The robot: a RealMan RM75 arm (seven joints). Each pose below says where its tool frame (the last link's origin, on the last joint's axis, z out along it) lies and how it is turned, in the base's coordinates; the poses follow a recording.
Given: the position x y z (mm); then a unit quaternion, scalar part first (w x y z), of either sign.
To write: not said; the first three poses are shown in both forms.
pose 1, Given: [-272.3 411.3 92.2 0.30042 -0.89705 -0.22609 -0.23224]
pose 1, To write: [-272.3 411.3 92.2 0.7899 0.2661 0.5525 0.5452 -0.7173 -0.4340]
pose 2, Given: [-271.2 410.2 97.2 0.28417 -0.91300 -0.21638 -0.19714]
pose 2, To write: [-271.2 410.2 97.2 0.8286 0.2831 0.4830 0.5071 -0.7449 -0.4336]
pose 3, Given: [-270.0 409.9 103.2 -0.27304 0.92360 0.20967 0.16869]
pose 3, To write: [-270.0 409.9 103.2 0.8552 0.2952 0.4261 0.4794 -0.7630 -0.4336]
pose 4, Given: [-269.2 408.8 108.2 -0.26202 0.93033 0.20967 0.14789]
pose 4, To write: [-269.2 408.8 108.2 0.8683 0.3126 0.3850 0.4676 -0.7748 -0.4255]
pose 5, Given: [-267.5 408.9 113.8 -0.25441 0.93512 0.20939 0.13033]
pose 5, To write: [-267.5 408.9 113.8 0.8783 0.3253 0.3503 0.4579 -0.7829 -0.4212]
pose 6, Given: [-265.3 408.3 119.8 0.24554 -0.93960 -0.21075 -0.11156]
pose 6, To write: [-265.3 408.3 119.8 0.8863 0.3413 0.3131 0.4508 -0.7906 -0.4144]
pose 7, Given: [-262.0 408.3 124.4 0.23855 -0.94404 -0.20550 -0.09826]
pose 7, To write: [-262.0 408.3 124.4 0.8962 0.3411 0.2836 0.4349 -0.8017 -0.4100]
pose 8, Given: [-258.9 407.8 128.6 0.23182 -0.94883 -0.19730 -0.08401]
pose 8, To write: [-258.9 407.8 128.6 0.9080 0.3355 0.2509 0.4134 -0.8147 -0.4068]
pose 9, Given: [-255.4 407.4 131.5 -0.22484 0.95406 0.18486 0.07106]
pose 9, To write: [-255.4 407.4 131.5 0.9216 0.3208 0.2187 0.3847 -0.8305 -0.4027]
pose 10, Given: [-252.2 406.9 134.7 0.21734 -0.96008 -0.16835 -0.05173]
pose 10, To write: [-252.2 406.9 134.7 0.9380 0.3008 0.1725 0.3457 -0.8488 -0.3999]
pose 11, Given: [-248.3 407.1 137.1 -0.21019 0.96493 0.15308 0.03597]
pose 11, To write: [-248.3 407.1 137.1 0.9505 0.2803 0.1338 0.3105 -0.8648 -0.3946]
